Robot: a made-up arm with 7 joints. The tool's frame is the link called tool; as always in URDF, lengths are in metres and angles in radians. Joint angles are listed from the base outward.
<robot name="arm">
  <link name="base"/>
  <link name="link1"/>
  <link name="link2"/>
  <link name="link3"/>
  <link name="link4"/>
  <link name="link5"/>
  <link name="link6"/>
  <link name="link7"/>
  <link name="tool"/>
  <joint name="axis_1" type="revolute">
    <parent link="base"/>
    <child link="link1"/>
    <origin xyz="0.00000 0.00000 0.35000" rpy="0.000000 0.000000 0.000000"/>
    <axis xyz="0 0 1"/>
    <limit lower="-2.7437" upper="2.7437"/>
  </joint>
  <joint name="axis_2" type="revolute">
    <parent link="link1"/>
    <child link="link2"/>
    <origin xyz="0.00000 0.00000 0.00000" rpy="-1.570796 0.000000 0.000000"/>
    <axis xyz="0 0 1"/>
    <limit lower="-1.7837" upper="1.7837"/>
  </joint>
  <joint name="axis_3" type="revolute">
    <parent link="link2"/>
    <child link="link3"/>
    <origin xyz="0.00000 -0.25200 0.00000" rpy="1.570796 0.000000 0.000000"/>
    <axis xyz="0 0 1"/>
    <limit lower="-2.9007" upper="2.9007"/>
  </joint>
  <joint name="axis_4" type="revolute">
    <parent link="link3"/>
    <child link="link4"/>
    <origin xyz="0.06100 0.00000 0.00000" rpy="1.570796 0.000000 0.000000"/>
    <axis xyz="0 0 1"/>
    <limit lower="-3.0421" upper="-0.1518"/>
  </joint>
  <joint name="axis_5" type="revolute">
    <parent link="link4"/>
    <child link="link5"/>
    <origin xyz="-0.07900 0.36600 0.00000" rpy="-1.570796 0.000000 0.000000"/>
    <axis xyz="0 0 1"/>
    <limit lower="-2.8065" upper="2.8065"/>
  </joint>
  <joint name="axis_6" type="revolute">
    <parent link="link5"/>
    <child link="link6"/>
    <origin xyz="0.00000 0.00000 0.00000" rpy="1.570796 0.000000 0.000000"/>
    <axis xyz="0 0 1"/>
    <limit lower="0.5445" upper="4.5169"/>
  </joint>
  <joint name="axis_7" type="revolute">
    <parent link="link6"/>
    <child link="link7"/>
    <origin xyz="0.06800 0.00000 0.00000" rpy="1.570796 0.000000 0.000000"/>
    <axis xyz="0 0 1"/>
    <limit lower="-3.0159" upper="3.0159"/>
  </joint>
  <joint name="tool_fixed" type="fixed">
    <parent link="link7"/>
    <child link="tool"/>
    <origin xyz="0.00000 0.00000 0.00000" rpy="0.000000 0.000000 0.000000"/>
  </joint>
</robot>
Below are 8 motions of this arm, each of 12 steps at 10 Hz.
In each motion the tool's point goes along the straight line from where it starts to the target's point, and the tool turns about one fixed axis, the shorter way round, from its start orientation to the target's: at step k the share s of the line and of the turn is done. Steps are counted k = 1, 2, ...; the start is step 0. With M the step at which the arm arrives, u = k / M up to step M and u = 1 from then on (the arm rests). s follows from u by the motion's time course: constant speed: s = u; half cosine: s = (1 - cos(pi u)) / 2; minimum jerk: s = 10 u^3 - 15 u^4 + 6 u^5.
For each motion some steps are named. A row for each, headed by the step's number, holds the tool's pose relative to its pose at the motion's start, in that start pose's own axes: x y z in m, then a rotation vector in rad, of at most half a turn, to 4 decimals.
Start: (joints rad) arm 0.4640 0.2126 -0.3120 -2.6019 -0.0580 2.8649 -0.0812
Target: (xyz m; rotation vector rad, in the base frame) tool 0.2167 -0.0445 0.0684 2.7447 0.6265 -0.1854
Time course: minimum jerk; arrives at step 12
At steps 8, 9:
8: -0.1467 0.0280 0.1548 -0.1631 -0.1723 -0.1303
9: -0.1664 0.0318 0.1756 -0.1851 -0.1955 -0.1479

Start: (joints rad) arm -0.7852 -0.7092 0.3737 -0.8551 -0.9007 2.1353 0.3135
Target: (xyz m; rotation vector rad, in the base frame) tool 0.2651 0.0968 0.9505 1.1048 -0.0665 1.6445
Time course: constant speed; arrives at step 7
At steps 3, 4, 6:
3: -0.0663 -0.1016 0.0678 0.1659 0.0488 -0.1191
4: -0.0884 -0.1355 0.0903 0.2212 0.0651 -0.1588
6: -0.1326 -0.2032 0.1355 0.3318 0.0976 -0.2382

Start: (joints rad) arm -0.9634 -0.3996 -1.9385 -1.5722 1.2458 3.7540 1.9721
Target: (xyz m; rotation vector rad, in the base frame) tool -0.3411 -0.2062 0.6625 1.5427 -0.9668 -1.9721
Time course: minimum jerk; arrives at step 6
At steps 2, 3, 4, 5, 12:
2: 0.0084 0.0434 -0.0438 -0.0505 -0.0350 0.1053
3: 0.0201 0.1034 -0.1042 -0.1202 -0.0834 0.2509
4: 0.0318 0.1634 -0.1647 -0.1900 -0.1318 0.3964
5: 0.0388 0.1995 -0.2011 -0.2319 -0.1609 0.4839
12: 0.0402 0.2068 -0.2085 -0.2404 -0.1668 0.5017

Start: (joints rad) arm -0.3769 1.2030 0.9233 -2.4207 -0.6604 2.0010 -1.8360
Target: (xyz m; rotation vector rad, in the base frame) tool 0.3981 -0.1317 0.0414 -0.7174 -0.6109 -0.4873
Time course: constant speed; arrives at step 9
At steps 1, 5, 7, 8, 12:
1: -0.0256 -0.0457 0.0012 -0.1061 0.1739 0.0180
5: -0.1280 -0.2285 0.0058 -0.5305 0.8696 0.0901
7: -0.1791 -0.3200 0.0081 -0.7427 1.2174 0.1262
8: -0.2047 -0.3657 0.0093 -0.8488 1.3913 0.1442
12: -0.2303 -0.4114 0.0104 -0.9549 1.5652 0.1622

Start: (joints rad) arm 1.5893 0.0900 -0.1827 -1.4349 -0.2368 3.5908 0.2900
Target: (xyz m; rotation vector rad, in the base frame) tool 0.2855 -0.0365 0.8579 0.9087 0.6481 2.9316
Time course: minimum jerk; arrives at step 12
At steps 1, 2, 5, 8, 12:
1: 0.0015 0.0013 -0.0017 -0.0042 0.0005 -0.0059
2: 0.0106 0.0091 -0.0120 -0.0295 0.0037 -0.0410
5: 0.1037 0.0885 -0.1170 -0.2877 0.0364 -0.4004
8: 0.2364 0.2018 -0.2666 -0.6559 0.0829 -0.9128
12: 0.2992 0.2554 -0.3375 -0.8301 0.1050 -1.1553

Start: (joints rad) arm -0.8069 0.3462 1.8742 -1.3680 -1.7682 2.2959 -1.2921
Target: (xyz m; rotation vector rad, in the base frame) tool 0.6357 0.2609 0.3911 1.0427 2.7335 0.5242
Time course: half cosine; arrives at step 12
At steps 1, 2, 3, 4, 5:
1: 0.0051 -0.0055 0.0052 0.0132 0.0188 0.0071
2: 0.0199 -0.0217 0.0205 0.0518 0.0740 0.0277
3: 0.0435 -0.0475 0.0448 0.1133 0.1617 0.0606
4: 0.0743 -0.0811 0.0764 0.1934 0.2761 0.1035
5: 0.1101 -0.1203 0.1133 0.2866 0.4093 0.1534

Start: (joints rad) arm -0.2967 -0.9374 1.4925 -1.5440 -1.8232 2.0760 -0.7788
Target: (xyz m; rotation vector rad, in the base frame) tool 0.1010 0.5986 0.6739 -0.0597 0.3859 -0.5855
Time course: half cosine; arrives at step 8
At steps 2, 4, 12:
2: 0.0166 -0.0104 0.0313 0.0547 -0.0131 -0.1600
4: 0.0566 -0.0353 0.1067 0.1868 -0.0448 -0.5462
12: 0.1131 -0.0707 0.2134 0.3737 -0.0896 -1.0925

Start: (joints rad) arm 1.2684 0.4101 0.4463 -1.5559 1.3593 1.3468 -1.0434
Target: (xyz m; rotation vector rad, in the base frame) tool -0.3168 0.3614 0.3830 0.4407 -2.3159 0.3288
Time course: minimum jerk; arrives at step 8
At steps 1, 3, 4, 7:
1: -0.0024 0.0004 0.0051 -0.0048 -0.0126 -0.0118
3: -0.0414 0.0071 0.0875 -0.0826 -0.2168 -0.2025
4: -0.0751 0.0129 0.1590 -0.1500 -0.3939 -0.3678
7: -0.1479 0.0254 0.3129 -0.2952 -0.7752 -0.7239

